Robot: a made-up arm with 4 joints.
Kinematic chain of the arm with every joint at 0, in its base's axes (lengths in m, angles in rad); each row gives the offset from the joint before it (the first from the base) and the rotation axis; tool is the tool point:
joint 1: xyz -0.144 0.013 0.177 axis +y
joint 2: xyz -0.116 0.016 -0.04 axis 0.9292 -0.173 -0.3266
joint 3: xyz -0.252 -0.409 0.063 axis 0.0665 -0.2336 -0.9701
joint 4: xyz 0 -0.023 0.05 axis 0.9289 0.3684 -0.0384
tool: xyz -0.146 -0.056 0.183
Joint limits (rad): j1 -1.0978..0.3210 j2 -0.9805..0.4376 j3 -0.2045..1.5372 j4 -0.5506..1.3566
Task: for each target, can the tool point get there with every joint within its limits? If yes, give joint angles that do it. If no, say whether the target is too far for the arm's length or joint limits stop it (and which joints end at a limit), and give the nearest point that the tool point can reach.
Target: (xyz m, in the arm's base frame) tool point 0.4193 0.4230 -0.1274
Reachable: no: joint limits stop it (at a limit: joint 1, joint 2, joint 3, joint 4) | nearest point -0.4269 -0.1921 -0.2100 | short by 1.049 m
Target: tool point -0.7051 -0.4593 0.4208
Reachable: yes | joints -0.0868 -0.1771 0.5438 0.6469
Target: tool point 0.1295 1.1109 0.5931
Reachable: no: too far | nearest point -0.3618 0.0347 0.6009 | short by 1.183 m
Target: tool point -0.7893 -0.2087 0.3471
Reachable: yes | joints -0.5921 -0.7050 0.6084 0.1606
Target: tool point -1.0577 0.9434 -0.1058
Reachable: no: too far | nearest point -0.6557 0.0191 0.0186 | short by 1.016 m
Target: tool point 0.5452 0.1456 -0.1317
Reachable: no: joint limits stop it (at a limit: joint 1, joint 2, joint 3, joint 4) | nearest point -0.3332 -0.2185 -0.4816 | short by 1.013 m
